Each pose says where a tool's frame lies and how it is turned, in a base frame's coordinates. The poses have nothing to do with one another.
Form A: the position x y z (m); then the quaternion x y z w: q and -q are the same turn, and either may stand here.
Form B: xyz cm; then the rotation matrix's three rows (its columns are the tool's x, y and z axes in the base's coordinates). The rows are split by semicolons. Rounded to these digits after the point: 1 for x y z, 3 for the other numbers.
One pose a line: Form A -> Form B
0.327, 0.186, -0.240, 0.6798, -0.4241, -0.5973, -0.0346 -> 32.7, 18.6, -24.0; -0.073, -0.618, -0.783; -0.535, -0.638, 0.554; -0.841, 0.460, -0.284
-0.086, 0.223, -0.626, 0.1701, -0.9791, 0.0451, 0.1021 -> -8.6, 22.3, -62.6; -0.921, -0.342, -0.185; -0.324, 0.938, -0.123; 0.215, -0.054, -0.975
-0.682, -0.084, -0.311, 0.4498, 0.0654, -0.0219, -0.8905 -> -68.2, -8.4, -31.1; 0.990, 0.020, -0.136; 0.098, 0.594, 0.798; 0.097, -0.804, 0.587
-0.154, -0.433, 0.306, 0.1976, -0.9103, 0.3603, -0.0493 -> -15.4, -43.3, 30.6; -0.917, -0.324, 0.232; -0.395, 0.662, -0.637; 0.053, -0.675, -0.735
